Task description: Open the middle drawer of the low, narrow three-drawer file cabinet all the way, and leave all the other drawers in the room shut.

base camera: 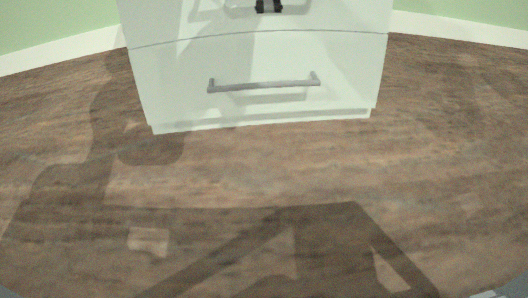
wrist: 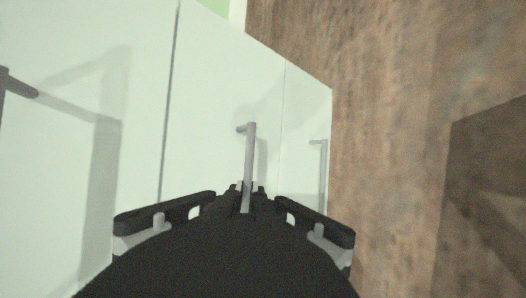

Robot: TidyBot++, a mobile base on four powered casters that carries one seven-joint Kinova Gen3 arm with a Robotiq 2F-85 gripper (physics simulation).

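Frame: origin at the arm's base, x left, y ahead, z down, level; millimetres.
Seen in the pictures: gripper, fingertip midpoint: [wrist: 247, 189].
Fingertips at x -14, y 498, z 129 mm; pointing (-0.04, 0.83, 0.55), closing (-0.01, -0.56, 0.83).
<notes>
Offsets run from my fingertips to a thing's top centre. "spot": to the spot under its first point. Level surfaces: height alone.
The white file cabinet [base camera: 345, 65] [wrist: 215, 85] fills the upper middle of the base camera view and the left half of the wrist view. Its middle drawer front {dx +12, dy +33, dz -80 mm} [wrist: 205, 130] lies flush between thin seams and looks shut. My gripper [base camera: 269, 7] [wrist: 247, 189] is shut on the middle drawer's grey bar handle {spot: dx -39, dy -8, dz -6 mm} [wrist: 250, 155], which runs between the fingertips. The near part of this handle is hidden by the gripper. The bottom drawer's handle {spot: dx +7, dy -11, dz +149 mm} [base camera: 265, 85] [wrist: 323, 170] is to the right in the wrist view. The bottom drawer [base camera: 175, 70] looks shut.
The top drawer's handle {spot: dx -69, dy +12, dz -155 mm} [wrist: 20, 86] shows at the left edge of the wrist view. Brown wood floor {dz +267 mm} [base camera: 300, 165] [wrist: 390, 150] lies in front of the cabinet. A white baseboard [base camera: 450, 32] and green wall [base camera: 50, 25] stand behind it. Shadows cross the floor and drawer fronts.
</notes>
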